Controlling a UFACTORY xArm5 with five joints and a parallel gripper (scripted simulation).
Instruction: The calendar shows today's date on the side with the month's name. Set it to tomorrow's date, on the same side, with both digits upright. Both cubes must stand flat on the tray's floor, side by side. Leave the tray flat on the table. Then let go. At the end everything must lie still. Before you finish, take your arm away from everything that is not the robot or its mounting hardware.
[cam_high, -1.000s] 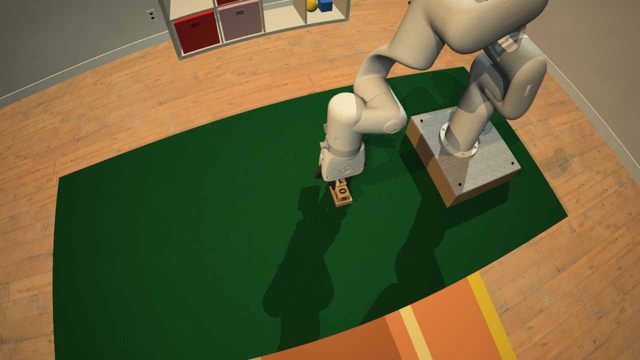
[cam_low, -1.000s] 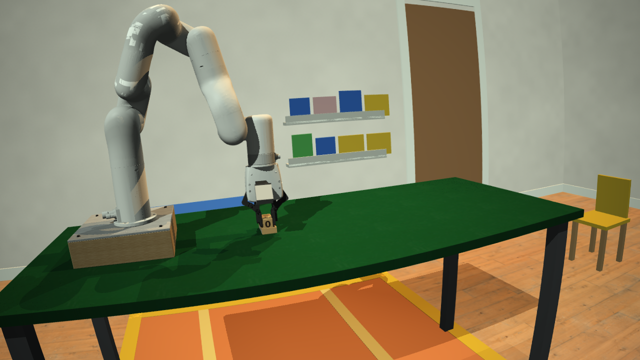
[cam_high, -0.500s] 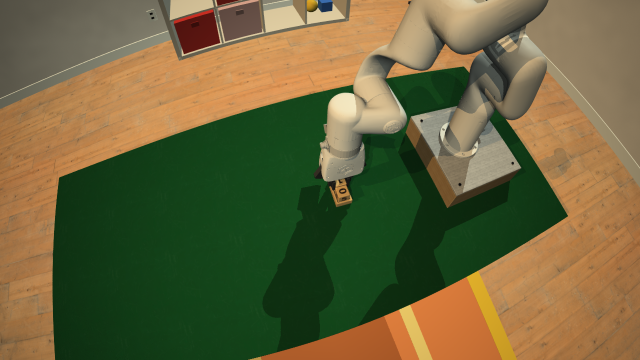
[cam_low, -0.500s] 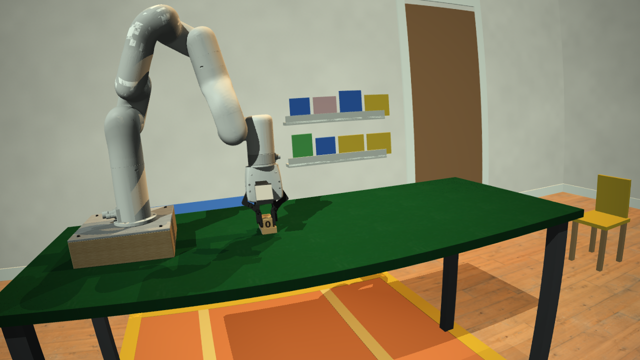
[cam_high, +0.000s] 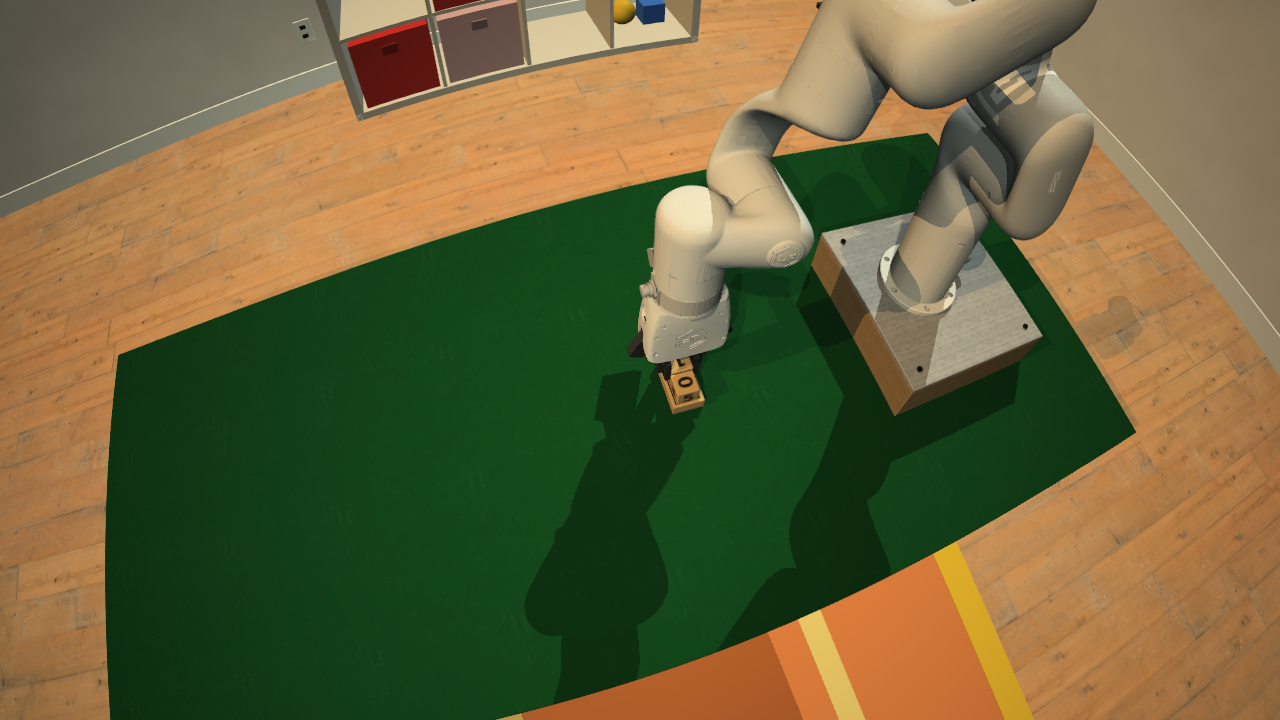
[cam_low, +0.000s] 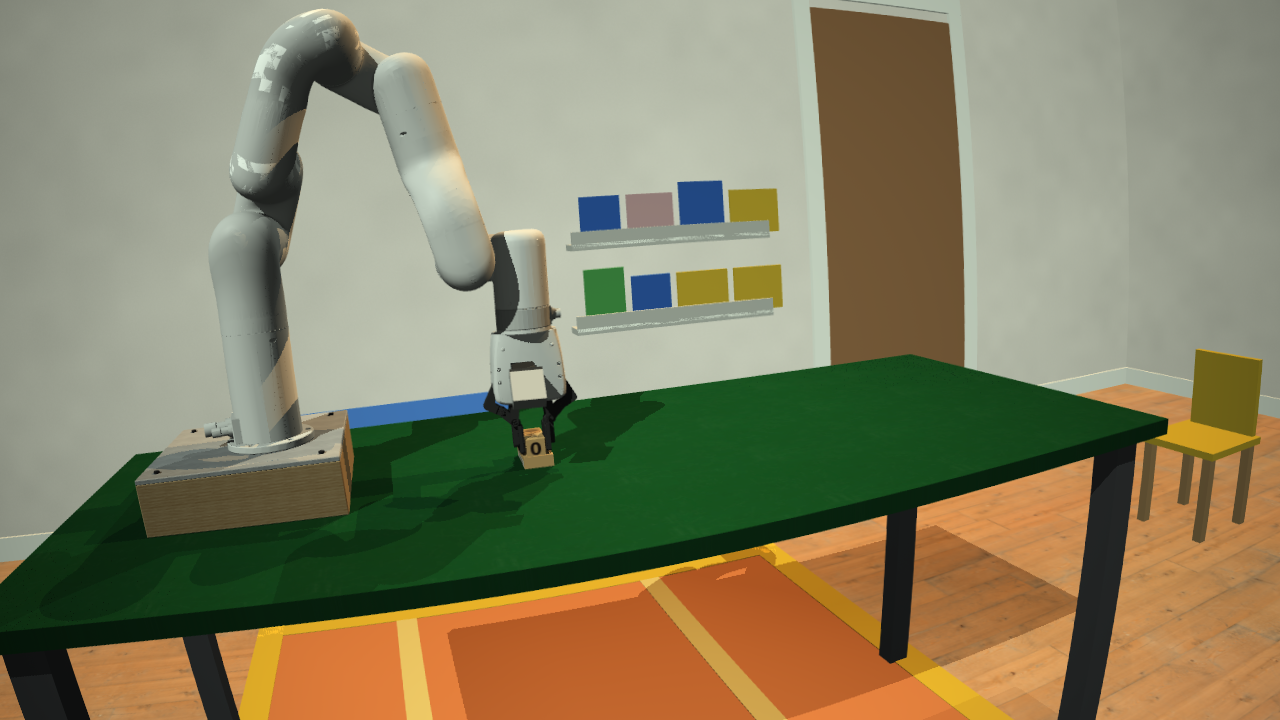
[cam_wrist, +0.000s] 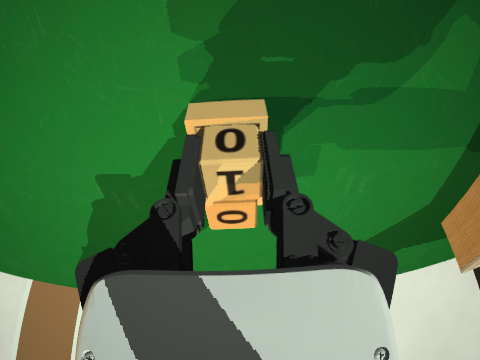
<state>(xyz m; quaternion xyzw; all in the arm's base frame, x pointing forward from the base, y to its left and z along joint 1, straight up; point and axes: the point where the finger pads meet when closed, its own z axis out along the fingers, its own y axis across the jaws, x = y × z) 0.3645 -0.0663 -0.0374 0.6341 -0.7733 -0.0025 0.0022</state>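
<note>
The wooden tray is 3 cm below my hand and 2 cm to the left of it. Also, from my hand: date cube: 3 cm to the left, 2 cm below, 1 cm ahead.
</note>
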